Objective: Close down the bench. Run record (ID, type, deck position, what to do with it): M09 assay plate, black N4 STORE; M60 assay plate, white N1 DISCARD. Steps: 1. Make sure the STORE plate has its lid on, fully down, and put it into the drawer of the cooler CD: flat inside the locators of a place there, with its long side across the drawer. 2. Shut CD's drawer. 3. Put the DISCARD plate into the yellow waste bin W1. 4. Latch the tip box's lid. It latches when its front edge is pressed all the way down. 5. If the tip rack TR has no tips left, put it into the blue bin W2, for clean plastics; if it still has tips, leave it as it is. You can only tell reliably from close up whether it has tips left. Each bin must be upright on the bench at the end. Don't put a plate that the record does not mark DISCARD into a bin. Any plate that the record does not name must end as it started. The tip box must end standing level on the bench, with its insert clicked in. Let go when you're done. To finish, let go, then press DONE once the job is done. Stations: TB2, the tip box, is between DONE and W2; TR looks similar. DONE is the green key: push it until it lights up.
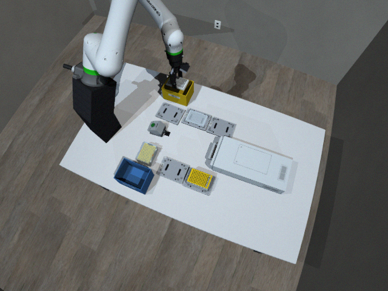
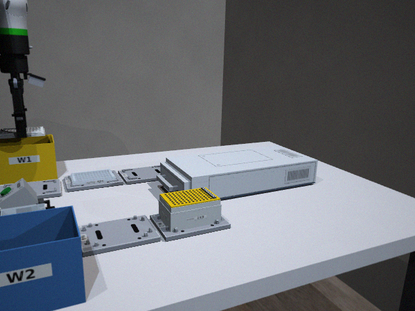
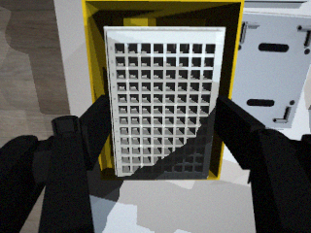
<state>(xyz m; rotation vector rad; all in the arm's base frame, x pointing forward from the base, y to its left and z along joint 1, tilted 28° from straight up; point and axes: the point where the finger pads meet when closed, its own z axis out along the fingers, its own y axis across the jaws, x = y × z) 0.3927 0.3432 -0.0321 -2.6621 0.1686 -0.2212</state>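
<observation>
Right now the green done key is 30 cm to the right of my hand, 10 cm below it and 6 cm behind it. Also, from my hand: yellow bin W1: 13 cm below; then white plate: 2 cm below; then deck nest: 16 cm to the right, 16 cm below.
</observation>
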